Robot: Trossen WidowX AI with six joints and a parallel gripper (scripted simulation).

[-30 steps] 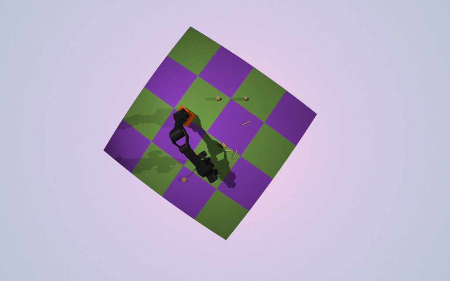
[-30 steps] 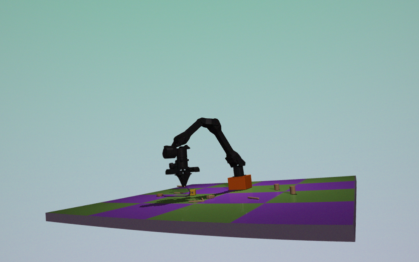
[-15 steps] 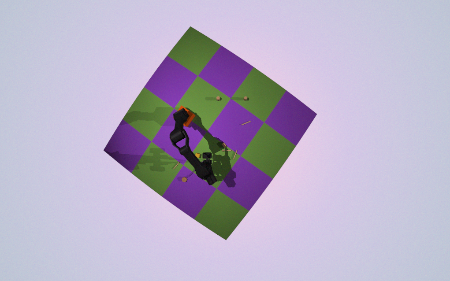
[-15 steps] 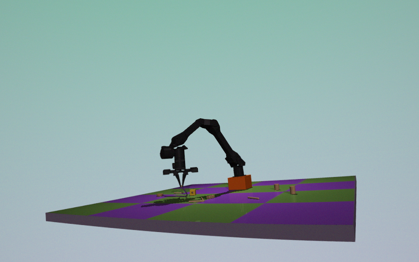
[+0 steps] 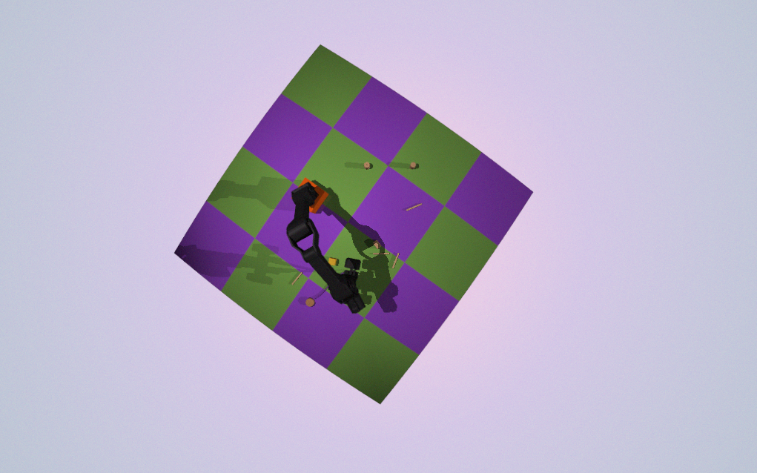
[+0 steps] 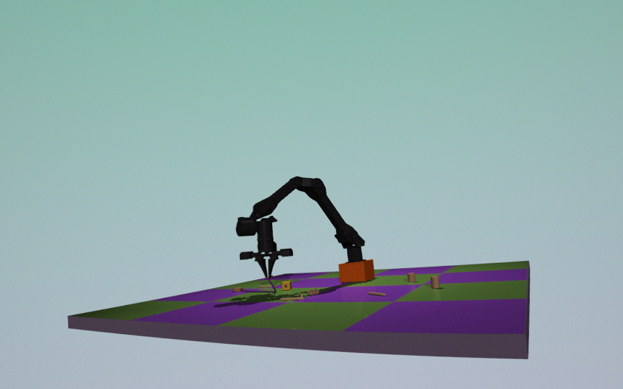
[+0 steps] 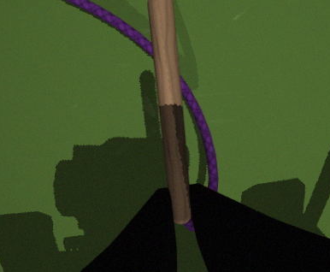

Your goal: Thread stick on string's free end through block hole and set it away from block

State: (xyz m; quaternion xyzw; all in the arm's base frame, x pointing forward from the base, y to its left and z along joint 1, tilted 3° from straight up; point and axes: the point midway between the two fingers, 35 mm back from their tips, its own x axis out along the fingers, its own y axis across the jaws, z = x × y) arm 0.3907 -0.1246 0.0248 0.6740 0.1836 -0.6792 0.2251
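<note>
Right now the small wooden piece is 2 cm behind my gripper tip, 18 cm to the left of it and 5 cm below it. Round my gripper tip: round wooden button 5 cm behind, 24 cm to the right, 5 cm below; then thin wooden stick 1 cm behind, 1 cm to the right.
</note>
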